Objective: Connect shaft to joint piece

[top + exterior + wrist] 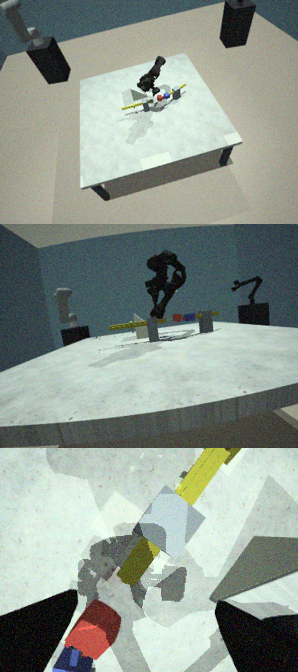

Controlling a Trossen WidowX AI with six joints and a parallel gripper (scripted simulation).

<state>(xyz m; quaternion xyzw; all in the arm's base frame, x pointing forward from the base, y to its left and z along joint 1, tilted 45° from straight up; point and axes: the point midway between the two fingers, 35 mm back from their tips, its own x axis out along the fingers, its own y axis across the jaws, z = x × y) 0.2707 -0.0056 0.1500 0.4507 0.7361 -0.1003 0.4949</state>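
My gripper tip is now 1 cm past the red tip, 9 cm to the right of it and 8 cm above it.
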